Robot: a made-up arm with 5 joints.
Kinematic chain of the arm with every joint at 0, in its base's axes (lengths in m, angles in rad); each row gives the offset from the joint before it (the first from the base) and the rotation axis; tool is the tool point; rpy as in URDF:
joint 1: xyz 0.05 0 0.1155 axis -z
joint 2: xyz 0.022 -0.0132 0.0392 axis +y
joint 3: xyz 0.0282 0 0.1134 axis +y
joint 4: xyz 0.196 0 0.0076 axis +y
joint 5: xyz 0.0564 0.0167 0 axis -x
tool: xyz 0 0 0 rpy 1.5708 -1.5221 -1.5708
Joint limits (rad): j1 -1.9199..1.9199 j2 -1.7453..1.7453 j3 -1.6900..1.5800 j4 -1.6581..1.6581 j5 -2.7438..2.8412
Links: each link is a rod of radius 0.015 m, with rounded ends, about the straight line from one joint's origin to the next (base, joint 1, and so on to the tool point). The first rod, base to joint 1, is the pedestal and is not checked.
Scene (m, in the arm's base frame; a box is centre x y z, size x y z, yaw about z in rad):
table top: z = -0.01
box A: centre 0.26 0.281 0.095 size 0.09 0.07 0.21 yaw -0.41
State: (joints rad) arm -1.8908 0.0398 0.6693 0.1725 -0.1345
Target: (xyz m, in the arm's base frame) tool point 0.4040 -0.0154 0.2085
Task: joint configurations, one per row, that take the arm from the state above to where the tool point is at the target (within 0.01 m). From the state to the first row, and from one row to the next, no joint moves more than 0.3 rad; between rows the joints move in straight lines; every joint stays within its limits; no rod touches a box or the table.
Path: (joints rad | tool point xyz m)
1: -1.6441 -0.0442 0.5866 0.1843 0.1080 | 0.0275 0.2582 0.1371
2: -1.3973 -0.1281 0.5038 0.1962 0.3506 | 0.0928 0.2646 0.1754
3: -1.1506 -0.2121 0.4211 0.2080 0.5931 | 0.1572 0.2485 0.2154
4: -0.9038 -0.2960 0.3383 0.2198 0.8357 | 0.2121 0.2116 0.2561
5: -0.6645 -0.0898 0.1615 0.1526 0.5931 | 0.2769 0.1822 0.2512
6: -0.4252 0.1163 -0.0153 0.0854 0.3506 | 0.3349 0.1329 0.2414
7: -0.1859 0.3225 -0.1922 0.0182 0.1080 | 0.3794 0.0655 0.2270
8: 0.0534 0.5287 -0.3690 -0.0491 -0.1345 | 0.4040 -0.0154 0.2085

